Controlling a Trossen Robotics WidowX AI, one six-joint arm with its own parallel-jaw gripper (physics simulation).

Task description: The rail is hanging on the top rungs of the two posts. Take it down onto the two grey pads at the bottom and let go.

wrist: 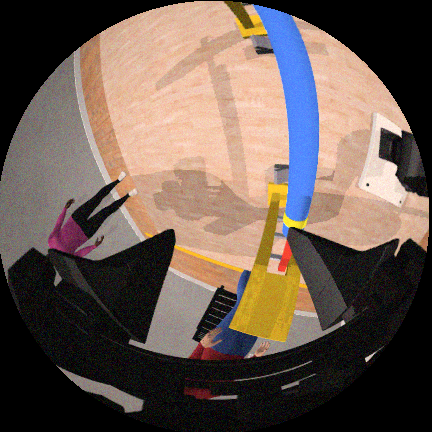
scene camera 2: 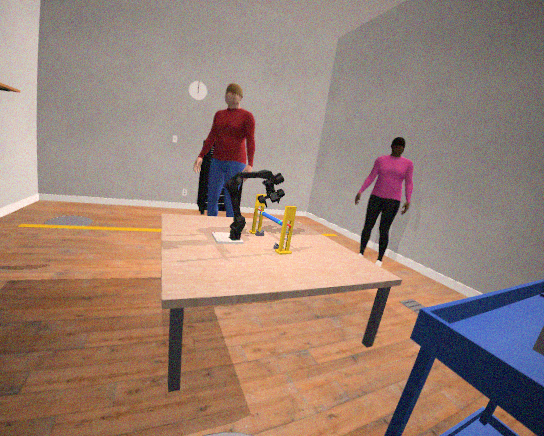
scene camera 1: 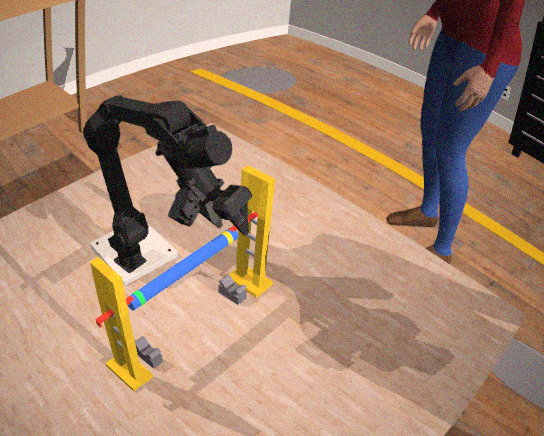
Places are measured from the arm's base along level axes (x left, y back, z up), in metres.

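Pixels of known places: gripper, fingertip midpoint: (wrist: 233, 234) (scene camera 2: 272, 205) (scene camera 1: 233, 230); arm's base, origin of the base link: (wrist: 389, 145) (scene camera 2: 234, 238) (scene camera 1: 129, 260).
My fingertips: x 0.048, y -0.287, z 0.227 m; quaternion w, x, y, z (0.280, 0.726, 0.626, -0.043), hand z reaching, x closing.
Ahead of a thing's pixels: the offset from my fingertips to its top centre. Level surfaces: height alone.
The blue rail @(dx -0.088, dy +0.051, dz -0.055 m) (scene camera 1: 185, 267) (scene camera 2: 272, 218) (wrist: 302, 125) hangs between two yellow posts, its thin red ends at their upper rungs. Its green band @(dx -0.213, dy +0.055, dz -0.055 m) (scene camera 1: 139, 298) is by the post @(dx -0.283, dy +0.048, dz +0.055 m) (scene camera 1: 112, 320) (scene camera 2: 290, 216) at the left in scene camera 1. Its yellow band @(dx +0.036, dy +0.048, dz -0.055 m) (scene camera 1: 230, 237) (wrist: 295, 222) is by the other post @(dx +0.117, dy +0.037, dz +0.055 m) (scene camera 1: 267, 220) (scene camera 2: 257, 212) (wrist: 267, 305). Grey notched pads @(dx -0.221, dy +0.046, dz -0.201 m) (scene camera 1: 149, 352) @(dx +0.055, dy +0.038, dz -0.201 m) (scene camera 1: 232, 290) (wrist: 282, 173) (wrist: 262, 44) sit at the post feet. My gripper (scene camera 1: 232, 229) (wrist: 233, 234) is open and empty above the yellow-band end; in the wrist view one fingertip overlaps that end.
The arm's white base plate (scene camera 1: 162, 255) (scene camera 2: 220, 237) (wrist: 370, 182) sits behind the rail on the wooden table @(dz -0.245 m) (scene camera 1: 240, 390) (scene camera 2: 220, 280). A person in red (scene camera 1: 480, 30) (scene camera 2: 232, 135) and one in pink (scene camera 2: 392, 175) (wrist: 72, 232) stand beyond the table. A blue cart (scene camera 2: 425, 325) stands at the right in scene camera 2.
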